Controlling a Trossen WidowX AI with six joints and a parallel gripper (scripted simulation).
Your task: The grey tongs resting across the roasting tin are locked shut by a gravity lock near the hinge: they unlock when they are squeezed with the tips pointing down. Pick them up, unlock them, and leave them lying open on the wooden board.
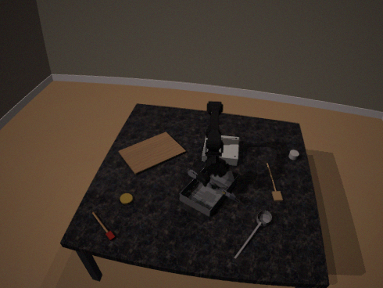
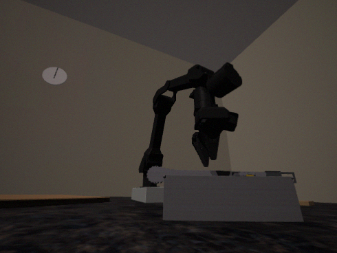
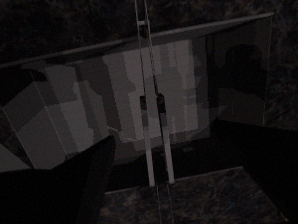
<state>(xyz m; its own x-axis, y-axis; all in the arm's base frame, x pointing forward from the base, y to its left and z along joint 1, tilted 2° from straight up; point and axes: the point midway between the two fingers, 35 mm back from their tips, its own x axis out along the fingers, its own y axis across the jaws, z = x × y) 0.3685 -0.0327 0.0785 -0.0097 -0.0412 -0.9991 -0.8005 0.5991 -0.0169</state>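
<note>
My gripper tip is 2 cm past the roasting tin, 1 cm to the right of it and 7 cm above it. Round my gripper tip: red-headed spatula (26 cm ahead, 52 cm to the right, 9 cm below); wooden board (33 cm behind, 34 cm to the right, 9 cm below); yellow disc (6 cm ahead, 44 cm to the right, 9 cm below).
</note>
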